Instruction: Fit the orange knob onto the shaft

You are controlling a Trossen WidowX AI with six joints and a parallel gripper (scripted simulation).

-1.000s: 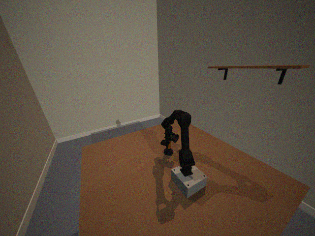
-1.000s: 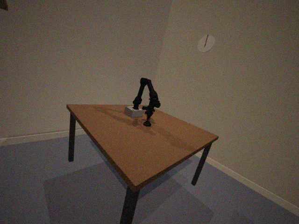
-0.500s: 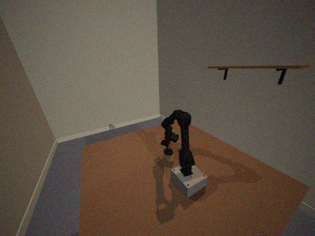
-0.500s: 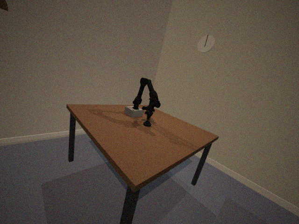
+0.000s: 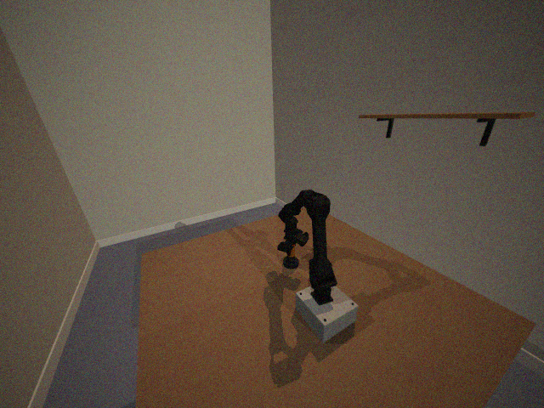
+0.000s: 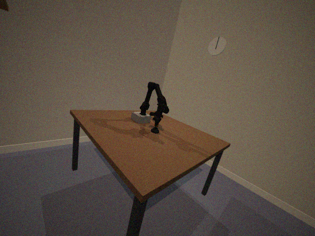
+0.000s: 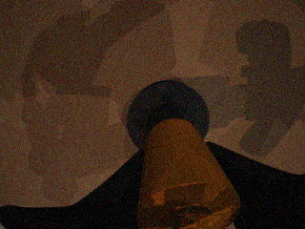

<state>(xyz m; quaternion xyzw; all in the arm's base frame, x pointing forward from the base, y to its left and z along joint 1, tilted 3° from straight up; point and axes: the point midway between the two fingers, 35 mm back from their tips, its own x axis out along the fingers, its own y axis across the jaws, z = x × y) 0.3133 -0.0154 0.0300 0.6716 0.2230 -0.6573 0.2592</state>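
Right now my gripper tip is 20 mm below the orange knob. Round my gripper tip: round pedestal (40 mm below).
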